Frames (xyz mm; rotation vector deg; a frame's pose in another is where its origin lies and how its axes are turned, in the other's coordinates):
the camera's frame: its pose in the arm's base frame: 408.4 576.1 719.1 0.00 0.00 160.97
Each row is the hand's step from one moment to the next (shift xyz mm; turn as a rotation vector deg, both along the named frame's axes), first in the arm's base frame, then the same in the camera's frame.
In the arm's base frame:
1: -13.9 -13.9 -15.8 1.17 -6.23 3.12
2: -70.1 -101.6 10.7 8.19 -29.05 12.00
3: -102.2 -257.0 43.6 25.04 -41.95 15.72
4: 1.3 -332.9 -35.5 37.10 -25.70 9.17
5: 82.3 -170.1 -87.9 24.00 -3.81 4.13
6: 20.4 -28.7 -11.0 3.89 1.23 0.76
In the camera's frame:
1: 8.6 17.7 -15.8 -3.14 5.51 3.12
2: 33.1 118.9 10.7 -17.21 24.79 12.00
3: 12.8 276.3 43.6 -37.35 31.49 15.72
4: -109.8 314.3 -35.5 -43.45 12.20 9.17
5: -133.3 134.0 -87.9 -23.93 -4.22 4.13
6: -28.6 20.5 -11.0 -3.28 -2.43 0.76

